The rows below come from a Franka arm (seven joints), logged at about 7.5 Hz.
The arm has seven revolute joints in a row. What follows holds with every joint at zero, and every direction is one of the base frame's. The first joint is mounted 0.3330 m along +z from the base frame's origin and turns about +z. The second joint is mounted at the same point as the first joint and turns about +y. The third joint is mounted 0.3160 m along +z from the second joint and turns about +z. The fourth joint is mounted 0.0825 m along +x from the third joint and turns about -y. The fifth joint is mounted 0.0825 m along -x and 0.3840 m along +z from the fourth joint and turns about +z. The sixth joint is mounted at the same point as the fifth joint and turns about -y. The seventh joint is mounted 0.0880 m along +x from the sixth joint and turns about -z. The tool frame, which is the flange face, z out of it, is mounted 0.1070 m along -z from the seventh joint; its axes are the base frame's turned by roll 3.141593, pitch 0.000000 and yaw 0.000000 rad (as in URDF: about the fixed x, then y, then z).
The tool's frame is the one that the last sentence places.
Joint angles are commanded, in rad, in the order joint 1, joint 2, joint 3, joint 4, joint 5, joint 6, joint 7. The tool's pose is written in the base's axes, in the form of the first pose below.
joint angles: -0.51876 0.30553 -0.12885 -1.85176 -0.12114 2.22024 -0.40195
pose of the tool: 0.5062 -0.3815 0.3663 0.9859 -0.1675 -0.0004 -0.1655 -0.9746 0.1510
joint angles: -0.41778 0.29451 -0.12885 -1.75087 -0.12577 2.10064 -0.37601
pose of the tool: 0.5501 -0.3343 0.4094 0.9946 -0.1038 -0.0066 -0.1015 -0.9823 0.1572
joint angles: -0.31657 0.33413 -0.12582 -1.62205 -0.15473 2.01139 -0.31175
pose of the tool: 0.5983 -0.2838 0.4372 0.9981 -0.0612 -0.0085 -0.0585 -0.9800 0.1900
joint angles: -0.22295 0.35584 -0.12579 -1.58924 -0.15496 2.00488 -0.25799
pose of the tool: 0.6291 -0.2282 0.4380 0.9998 -0.0201 0.0053 -0.0207 -0.9807 0.1946
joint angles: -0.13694 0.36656 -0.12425 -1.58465 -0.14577 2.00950 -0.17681
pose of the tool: 0.6491 -0.1721 0.4334 0.9997 -0.0148 0.0216 -0.0185 -0.9825 0.1855
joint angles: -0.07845 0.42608 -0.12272 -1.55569 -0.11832 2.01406 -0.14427
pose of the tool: 0.6692 -0.1322 0.4073 1.0000 0.0044 0.0067 0.0033 -0.9869 0.1611
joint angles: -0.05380 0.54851 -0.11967 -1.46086 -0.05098 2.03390 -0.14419
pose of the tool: 0.6997 -0.1107 0.3689 0.9999 0.0117 0.0099 0.0105 -0.9938 0.1109
